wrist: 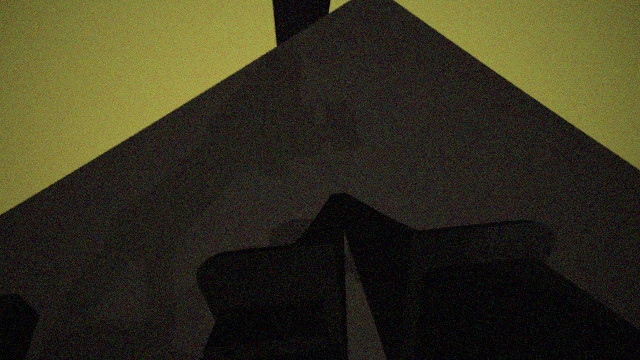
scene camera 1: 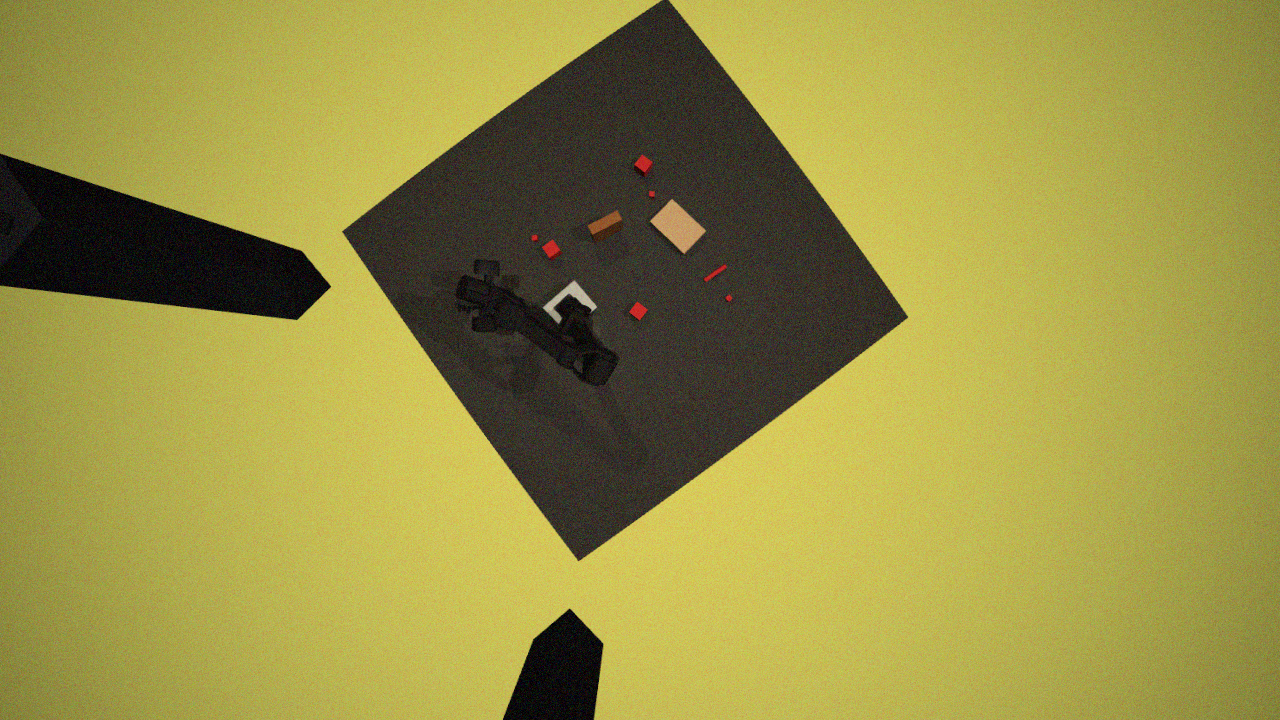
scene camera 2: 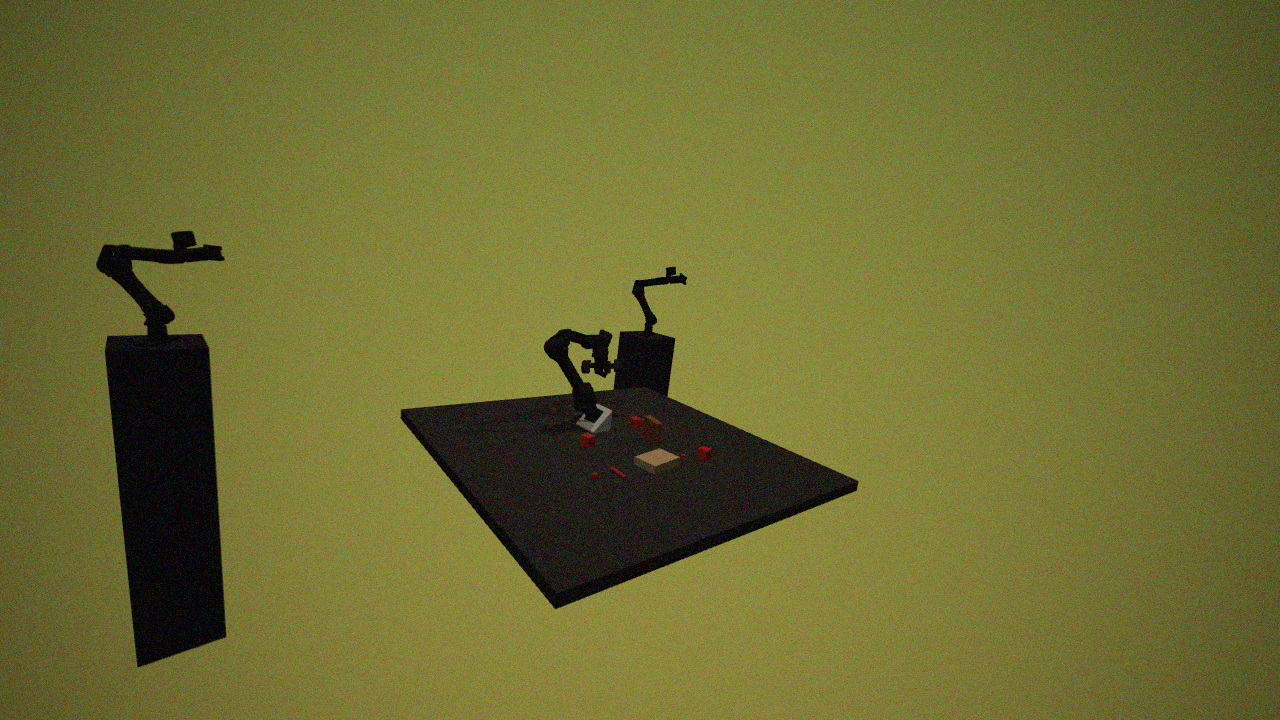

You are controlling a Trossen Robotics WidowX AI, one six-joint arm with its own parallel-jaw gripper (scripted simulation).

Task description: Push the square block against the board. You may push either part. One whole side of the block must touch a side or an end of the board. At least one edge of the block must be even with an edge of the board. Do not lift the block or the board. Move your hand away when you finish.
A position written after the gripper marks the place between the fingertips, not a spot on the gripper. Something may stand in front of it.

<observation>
The gripper [wrist: 338,200] is shut, with nothing in its grasp. Also in view: a tan block [scene camera 1: 672,222].
The tan block is seen too in scene camera 2 [scene camera 2: 658,460]. The wrist view does not show the tan block: it is out of frame.
</observation>
